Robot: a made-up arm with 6 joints.
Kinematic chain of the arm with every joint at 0, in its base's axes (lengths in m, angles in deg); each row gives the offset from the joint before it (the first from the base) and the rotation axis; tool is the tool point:
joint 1: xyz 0 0 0.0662 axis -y
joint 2: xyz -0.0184 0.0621 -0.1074 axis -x
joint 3: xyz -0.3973 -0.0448 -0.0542 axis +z
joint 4: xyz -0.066 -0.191 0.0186 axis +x
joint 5: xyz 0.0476 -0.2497 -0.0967 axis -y
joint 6: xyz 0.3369 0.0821 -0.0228 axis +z
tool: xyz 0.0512 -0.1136 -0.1
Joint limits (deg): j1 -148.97..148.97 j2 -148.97..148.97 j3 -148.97..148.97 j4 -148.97..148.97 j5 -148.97..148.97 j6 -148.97..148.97
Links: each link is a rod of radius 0.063 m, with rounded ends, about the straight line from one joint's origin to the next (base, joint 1, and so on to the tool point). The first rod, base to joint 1, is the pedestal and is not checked.
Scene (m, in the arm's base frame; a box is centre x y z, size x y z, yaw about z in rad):
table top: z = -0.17
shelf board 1: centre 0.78 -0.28 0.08 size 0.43 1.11 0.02 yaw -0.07
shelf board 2: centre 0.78 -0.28 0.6 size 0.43 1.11 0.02 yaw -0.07
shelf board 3: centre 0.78 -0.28 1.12 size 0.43 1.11 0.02 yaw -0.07
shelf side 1: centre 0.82 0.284 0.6 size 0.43 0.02 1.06 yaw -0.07
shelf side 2: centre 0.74 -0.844 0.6 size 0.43 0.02 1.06 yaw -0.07
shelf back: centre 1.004 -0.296 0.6 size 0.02 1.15 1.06 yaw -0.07
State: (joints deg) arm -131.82 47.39 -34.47 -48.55 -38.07 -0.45
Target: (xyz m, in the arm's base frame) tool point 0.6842 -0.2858 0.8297
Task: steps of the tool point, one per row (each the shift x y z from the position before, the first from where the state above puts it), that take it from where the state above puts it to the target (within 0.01 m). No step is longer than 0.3 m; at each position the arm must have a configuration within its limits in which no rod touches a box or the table.
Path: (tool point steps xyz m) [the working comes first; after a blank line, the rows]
Joints at the target: -114.46 54.92 -59.13 -57.40 -49.46 -3.95
Straight joint move there: touches shelf board 2.

1: -0.1727 -0.0672 0.0585
2: -0.1815 -0.0420 0.0090
3: -0.1724 -0.0143 -0.0408
4: -0.1459 0.0140 -0.0846
5: 0.1895 0.0362 0.1953
6: 0.1151 0.1336 0.2097
7: 0.0191 0.1992 0.1829
8: 0.1083 -0.0195 0.0186
9: 0.1131 -0.0078 0.0007
10: 0.1143 0.0038 -0.0192

